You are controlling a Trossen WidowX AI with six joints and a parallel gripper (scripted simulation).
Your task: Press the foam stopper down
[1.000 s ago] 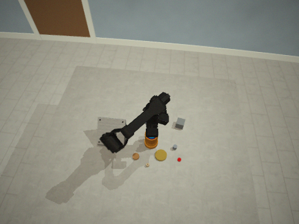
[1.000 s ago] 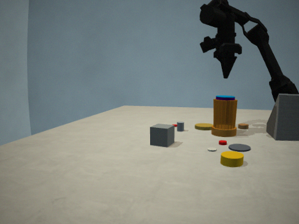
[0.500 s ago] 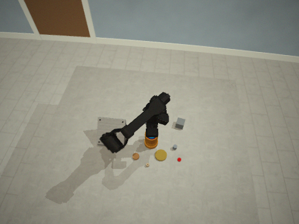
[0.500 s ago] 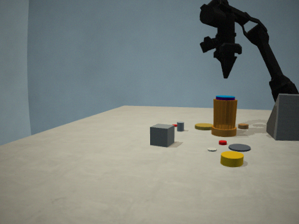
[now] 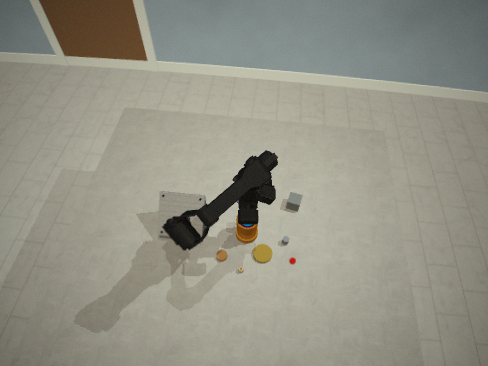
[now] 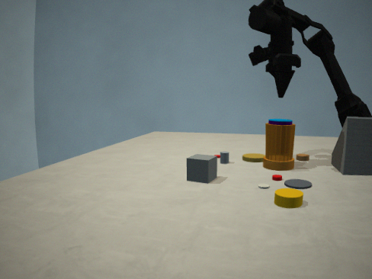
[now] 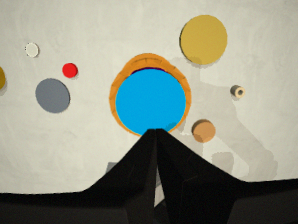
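Now: hand 100 mm above the blue foam stopper. From my hand the other things lie so: red disc: 210 mm below, 120 mm to the left, 20 mm ahead; brown disc: 210 mm below, 100 mm to the right, 90 mm behind; mustard disc: 210 mm below, 80 mm to the right, 60 mm ahead.
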